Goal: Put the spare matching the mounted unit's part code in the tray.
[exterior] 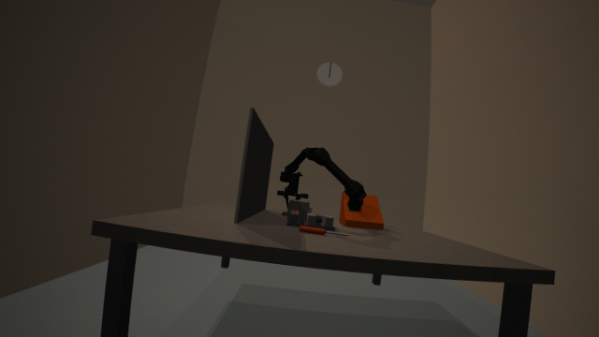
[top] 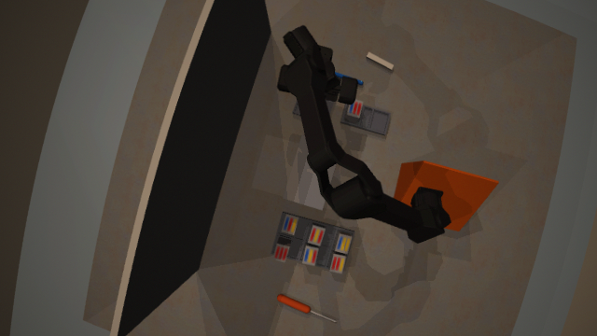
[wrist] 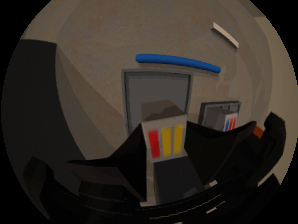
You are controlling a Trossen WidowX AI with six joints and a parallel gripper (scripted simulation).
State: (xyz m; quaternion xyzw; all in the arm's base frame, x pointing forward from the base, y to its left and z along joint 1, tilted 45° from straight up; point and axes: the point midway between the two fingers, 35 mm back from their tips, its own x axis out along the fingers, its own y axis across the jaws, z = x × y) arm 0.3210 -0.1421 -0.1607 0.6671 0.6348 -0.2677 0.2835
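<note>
My gripper tip is 30 mm above the grey tray. The rest, counted from my gripper tip: blue pen (70 mm to the right, 50 mm behind, 30 mm below); then spare (20 mm above); then tall dark panel (200 mm ahead, 190 mm to the left, 190 mm above).
</note>
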